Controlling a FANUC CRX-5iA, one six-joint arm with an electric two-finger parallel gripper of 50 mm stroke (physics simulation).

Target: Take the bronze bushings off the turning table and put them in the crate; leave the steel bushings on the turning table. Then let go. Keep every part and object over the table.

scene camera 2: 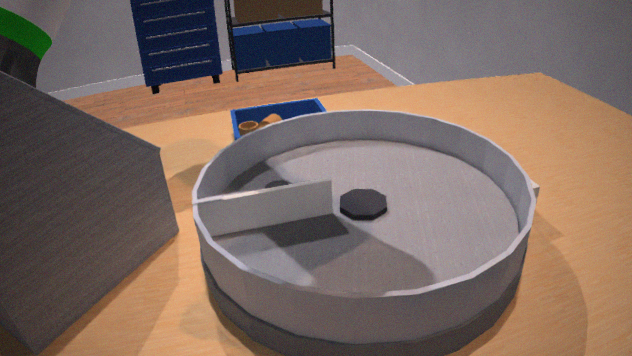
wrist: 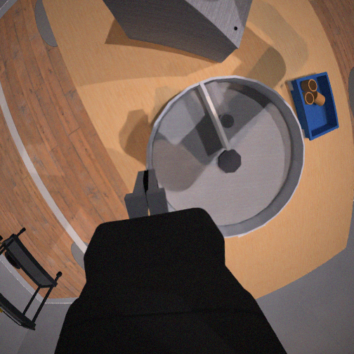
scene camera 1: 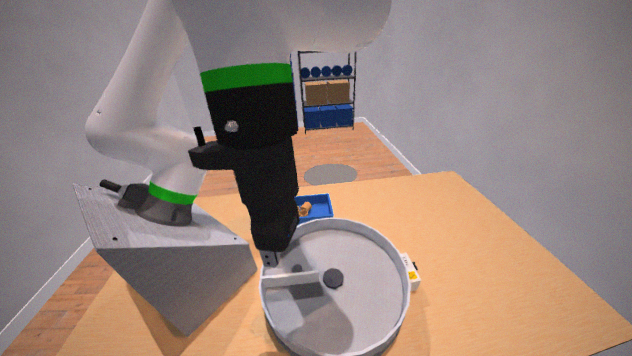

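Observation:
Three bronze bushings are in the blue crate, two upright and one lying. The round grey turning table has a white divider and a dark centre hub. A dark round shape lies close beside the divider, in shadow; I cannot clearly make out the steel bushings. No bronze shows on the turning table. My gripper is shut and empty, near the turning table's rim in the wrist view; it does not show in scene camera 2.
The grey robot pedestal stands left of the turning table in the scene views. The divider runs inward from the rim. A small white control box sits at the right rim.

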